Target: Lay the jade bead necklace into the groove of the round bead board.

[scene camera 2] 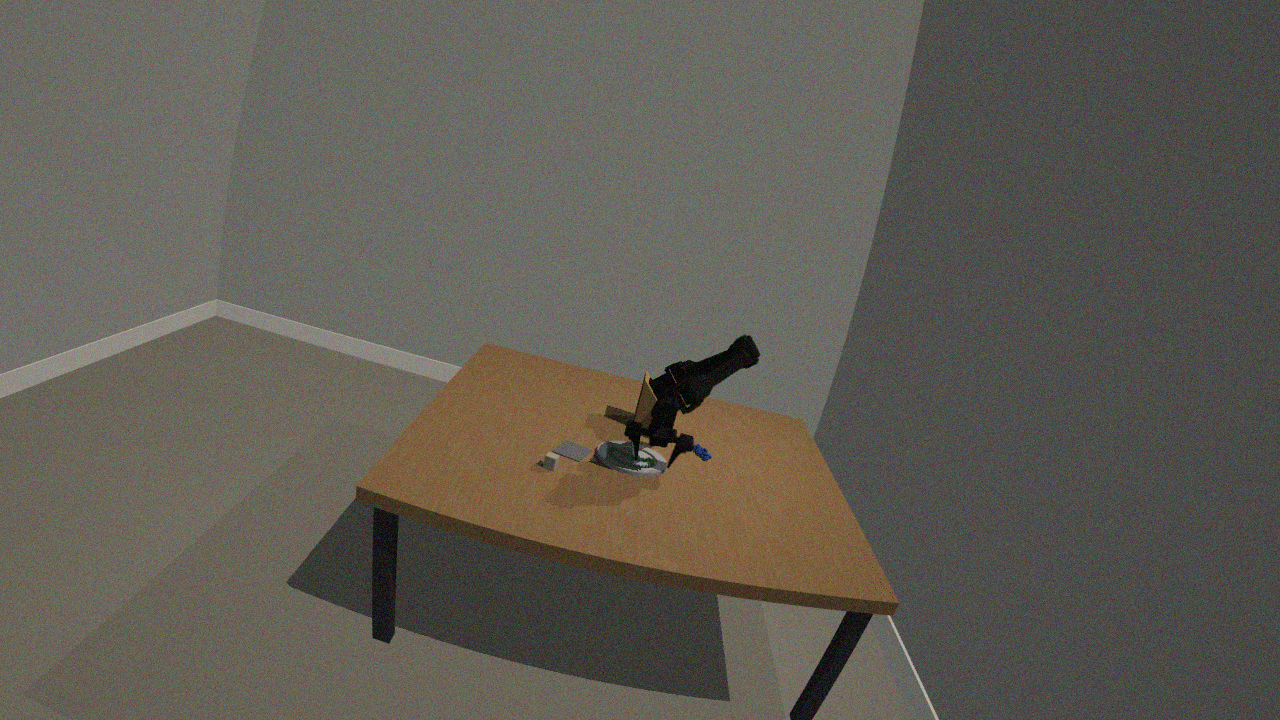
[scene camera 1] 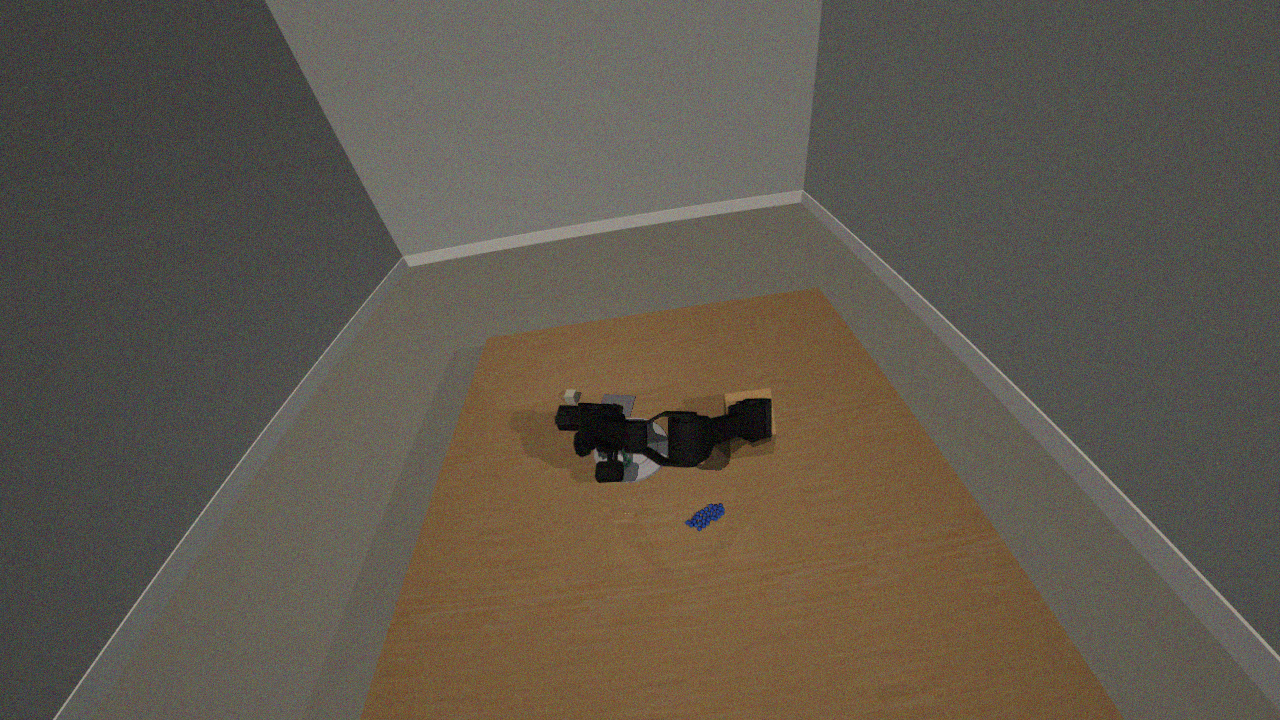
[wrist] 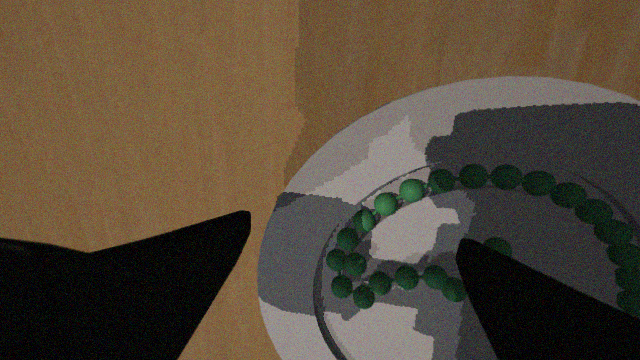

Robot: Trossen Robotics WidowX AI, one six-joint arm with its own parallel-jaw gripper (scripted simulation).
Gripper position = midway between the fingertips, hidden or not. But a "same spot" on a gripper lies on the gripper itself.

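Scene camera 2 and scene camera 1 both show me my gripper, and on it point(scene camera 2: 660, 435) and point(scene camera 1: 577, 439) are the same spot. I can see my gripper in the wrist view point(350, 234) as well.
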